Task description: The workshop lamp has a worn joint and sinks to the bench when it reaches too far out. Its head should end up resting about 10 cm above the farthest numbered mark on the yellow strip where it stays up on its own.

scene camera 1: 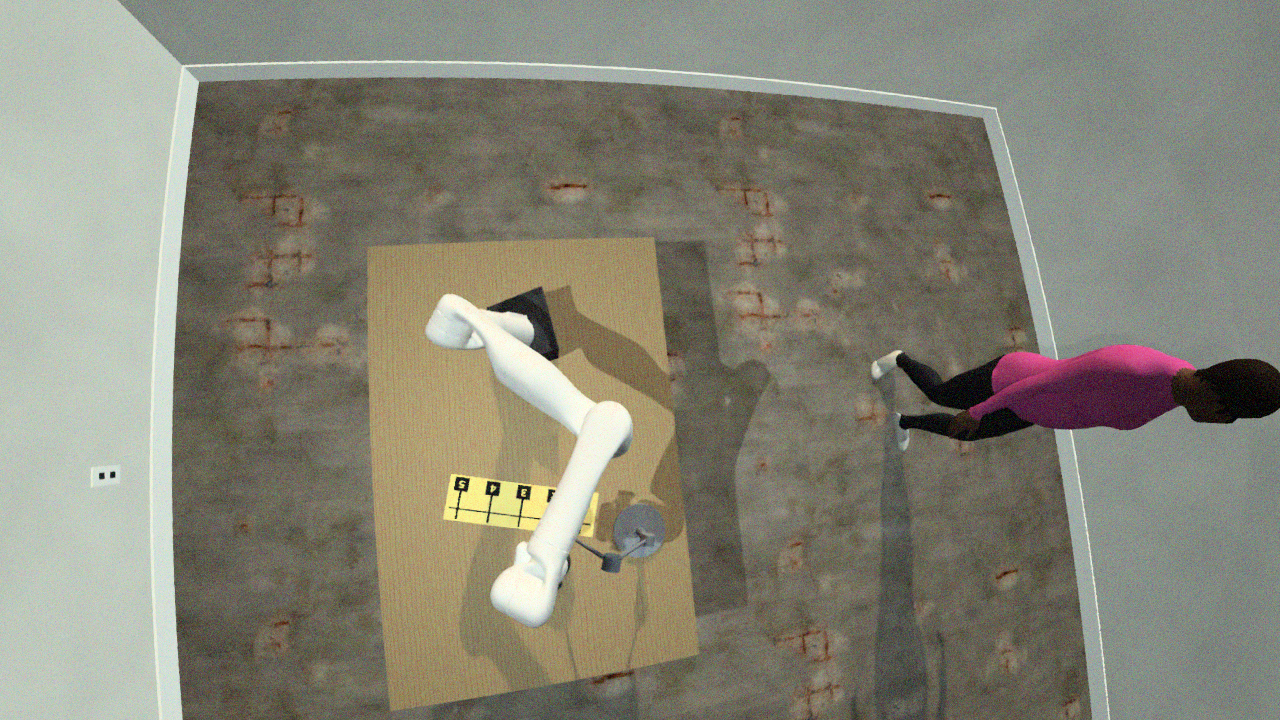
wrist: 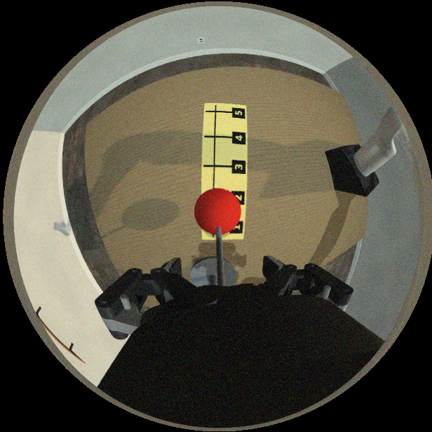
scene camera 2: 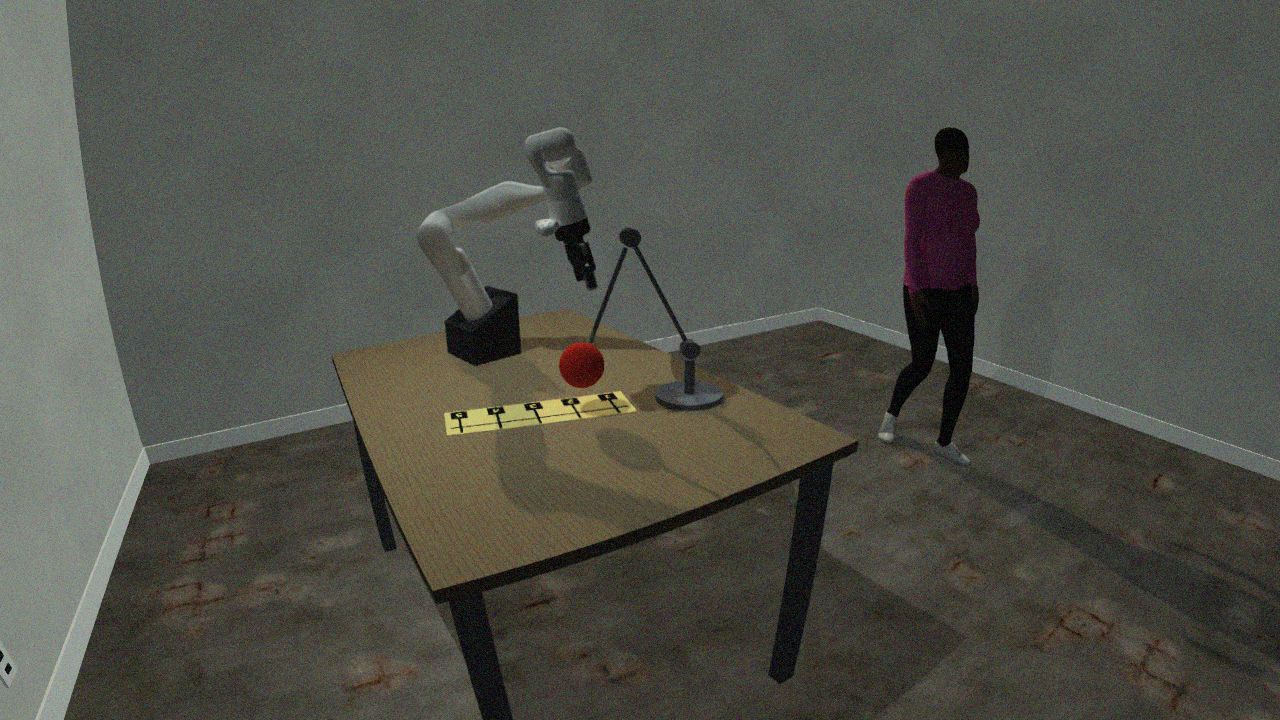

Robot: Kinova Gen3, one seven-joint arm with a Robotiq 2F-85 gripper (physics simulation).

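Seen in the pictures: gripper, fingertip midpoint: [scene camera 2: 587, 284]; arm's base at its link origin: [scene camera 1: 519, 333] [scene camera 2: 478, 310].
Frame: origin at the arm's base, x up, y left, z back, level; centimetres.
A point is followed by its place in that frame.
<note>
The lamp's red ball head [scene camera 2: 581, 365] {x -0.9, y -0.2, z -57.9 cm} [wrist: 217, 211] hangs in the air over the near end of the yellow strip [scene camera 1: 483, 514] {x -13.3, y -18.3, z -48.7 cm} [scene camera 2: 516, 420] {x -13.3, y -13.0, z -49.7 cm} [wrist: 225, 150]; in the wrist view it overlaps marks 1 and 2. Mark 5 [scene camera 2: 459, 416] {x -13.3, y -23.3, z -39.7 cm} [wrist: 238, 113] is at the far end from the lamp's round grey base [scene camera 1: 653, 514] {x -12.1, y 31.0, z -58.5 cm} [scene camera 2: 673, 396] {x -12.0, y 21.5, z -62.1 cm} [wrist: 200, 270]. The lamp's elbow [scene camera 1: 610, 562] [scene camera 2: 630, 237] is bent high. My gripper [scene camera 2: 588, 275] {x 15.6, y 3.8, z -54.8 cm} [wrist: 222, 266] is open and empty above the head, with a finger on each side of the lamp rod in the wrist view. My arm hides the head in scene camera 1.
The wooden table [scene camera 1: 420, 385] {x -13.4, y -31.2, z -8.6 cm} [scene camera 2: 537, 501] {x -13.4, y -26.0, z -83.4 cm} [wrist: 280, 100] carries the lamp, the strip and my black mount [scene camera 1: 546, 326] {x 3.8, y 7.6, z 0.2 cm} [scene camera 2: 483, 335] {x -5.2, y -2.3, z -7.9 cm} [wrist: 350, 172]. A person in a pink top [scene camera 1: 1092, 385] [scene camera 2: 939, 232] stands on the floor beyond the lamp's side of the table.
</note>
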